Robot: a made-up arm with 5 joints. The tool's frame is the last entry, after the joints. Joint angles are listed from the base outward. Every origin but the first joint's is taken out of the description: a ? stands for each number. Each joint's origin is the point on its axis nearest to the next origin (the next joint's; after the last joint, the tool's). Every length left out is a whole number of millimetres.
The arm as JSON. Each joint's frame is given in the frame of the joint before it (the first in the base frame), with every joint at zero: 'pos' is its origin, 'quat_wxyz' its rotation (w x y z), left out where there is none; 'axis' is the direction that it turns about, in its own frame. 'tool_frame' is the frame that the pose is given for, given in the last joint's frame.
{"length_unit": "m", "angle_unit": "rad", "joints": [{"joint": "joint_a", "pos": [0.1, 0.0, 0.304], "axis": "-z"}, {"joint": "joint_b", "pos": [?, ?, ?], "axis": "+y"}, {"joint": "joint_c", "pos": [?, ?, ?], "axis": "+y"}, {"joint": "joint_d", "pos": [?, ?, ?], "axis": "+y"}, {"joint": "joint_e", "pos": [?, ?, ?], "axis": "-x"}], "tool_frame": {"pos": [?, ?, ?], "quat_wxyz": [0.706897, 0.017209, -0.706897, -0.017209]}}
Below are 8 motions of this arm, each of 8 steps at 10 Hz.
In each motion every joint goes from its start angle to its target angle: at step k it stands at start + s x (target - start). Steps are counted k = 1, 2, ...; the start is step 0. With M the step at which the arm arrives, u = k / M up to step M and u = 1 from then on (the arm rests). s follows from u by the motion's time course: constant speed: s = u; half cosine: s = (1 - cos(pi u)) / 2; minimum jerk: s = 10 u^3 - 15 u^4 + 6 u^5.
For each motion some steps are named. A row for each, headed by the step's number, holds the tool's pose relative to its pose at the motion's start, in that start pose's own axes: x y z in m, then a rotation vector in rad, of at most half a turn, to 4 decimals.
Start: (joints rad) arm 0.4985 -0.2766 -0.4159 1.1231 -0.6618
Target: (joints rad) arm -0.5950 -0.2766 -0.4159 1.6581 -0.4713
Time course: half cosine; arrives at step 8
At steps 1, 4, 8:
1: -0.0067 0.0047 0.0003 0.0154 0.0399 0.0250
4: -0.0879 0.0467 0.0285 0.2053 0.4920 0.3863
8: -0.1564 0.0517 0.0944 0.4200 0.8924 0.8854

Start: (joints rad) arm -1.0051 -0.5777 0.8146 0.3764 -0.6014
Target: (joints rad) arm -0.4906 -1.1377 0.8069 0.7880 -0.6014
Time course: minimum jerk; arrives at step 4
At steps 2, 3, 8:
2: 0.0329 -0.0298 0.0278 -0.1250 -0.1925 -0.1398
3: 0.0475 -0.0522 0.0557 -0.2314 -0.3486 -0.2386
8: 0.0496 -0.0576 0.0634 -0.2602 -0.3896 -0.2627

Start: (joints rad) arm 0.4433 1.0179 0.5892 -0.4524 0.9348
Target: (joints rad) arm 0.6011 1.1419 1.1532 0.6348 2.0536
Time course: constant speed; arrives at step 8
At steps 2, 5, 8:
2: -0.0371 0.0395 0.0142 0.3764 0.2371 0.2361
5: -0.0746 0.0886 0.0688 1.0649 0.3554 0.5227
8: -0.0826 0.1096 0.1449 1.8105 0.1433 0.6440

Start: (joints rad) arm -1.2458 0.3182 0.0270 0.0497 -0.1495
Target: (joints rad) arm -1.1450 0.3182 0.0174 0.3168 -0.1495
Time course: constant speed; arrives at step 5
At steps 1, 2, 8:
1: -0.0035 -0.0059 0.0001 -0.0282 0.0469 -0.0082
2: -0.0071 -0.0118 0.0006 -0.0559 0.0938 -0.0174
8: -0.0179 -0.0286 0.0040 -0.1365 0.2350 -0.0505

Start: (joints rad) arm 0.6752 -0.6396 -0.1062 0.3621 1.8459
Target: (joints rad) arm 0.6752 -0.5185 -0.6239 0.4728 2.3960
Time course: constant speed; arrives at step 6
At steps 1, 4, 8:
1: -0.0022 -0.0097 0.0012 -0.0459 0.0128 0.0917
4: -0.0086 -0.0373 0.0081 -0.1758 0.0764 0.3656
8: -0.0125 -0.0542 0.0154 -0.2539 0.1392 0.5463

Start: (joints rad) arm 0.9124 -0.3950 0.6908 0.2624 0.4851
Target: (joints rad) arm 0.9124 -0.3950 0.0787 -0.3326 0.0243
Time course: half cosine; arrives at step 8
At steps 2, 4, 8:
2: 0.0218 -0.0102 0.0043 -0.0693 -0.1627 -0.0673
4: 0.0706 -0.0330 0.0289 -0.1910 -0.5739 -0.2234
8: 0.1199 -0.0559 0.0918 -0.2489 -1.1910 -0.4031

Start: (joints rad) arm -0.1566 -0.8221 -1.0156 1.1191 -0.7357
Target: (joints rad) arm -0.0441 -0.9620 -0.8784 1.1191 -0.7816
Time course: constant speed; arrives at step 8
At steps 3, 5, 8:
3: 0.0016 -0.0008 0.0039 -0.0216 -0.0233 0.0106
5: 0.0024 -0.0013 0.0065 -0.0357 -0.0391 0.0177
8: 0.0035 -0.0021 0.0105 -0.0565 -0.0630 0.0283

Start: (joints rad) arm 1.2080 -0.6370 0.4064 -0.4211 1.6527
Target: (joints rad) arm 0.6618 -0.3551 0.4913 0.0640 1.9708
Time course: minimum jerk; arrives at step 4
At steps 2, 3, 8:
2: 0.0571 0.0499 0.0128 0.3924 -0.2950 0.0390
3: 0.1039 0.0775 0.0454 0.6520 -0.6068 0.1324
8: 0.1149 0.0827 0.0567 0.7104 -0.6973 0.1655

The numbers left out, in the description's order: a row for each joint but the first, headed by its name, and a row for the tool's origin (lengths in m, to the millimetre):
joint_b: 0.042 0.003 0.0
joint_c: 0.018 0.0 0.072
joint_d: 0.092 0.0 0.004
joint_e: 0.093 0.0 0.0
tool: 0.0 0.0 0.0

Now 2 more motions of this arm.
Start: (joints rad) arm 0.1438 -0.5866 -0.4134 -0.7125 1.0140
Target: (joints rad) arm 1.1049 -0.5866 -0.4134 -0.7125 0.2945
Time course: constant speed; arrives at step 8
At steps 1, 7, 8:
1: -0.0050 -0.0034 0.0000 0.0103 -0.0135 0.0290
7: -0.0235 -0.0338 -0.0021 0.0920 -0.0700 0.2037
8: -0.0243 -0.0397 -0.0027 0.1077 -0.0745 0.2330

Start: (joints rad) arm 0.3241 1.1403 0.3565 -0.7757 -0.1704
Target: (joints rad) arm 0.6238 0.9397 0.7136 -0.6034 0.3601
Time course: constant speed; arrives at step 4
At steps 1, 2, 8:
1: -0.0050 -0.0154 0.0060 -0.0661 0.0730 0.0808
2: -0.0110 -0.0293 0.0135 -0.1180 0.1546 0.1565
8: -0.0252 -0.0522 0.0324 -0.1755 0.3352 0.2911

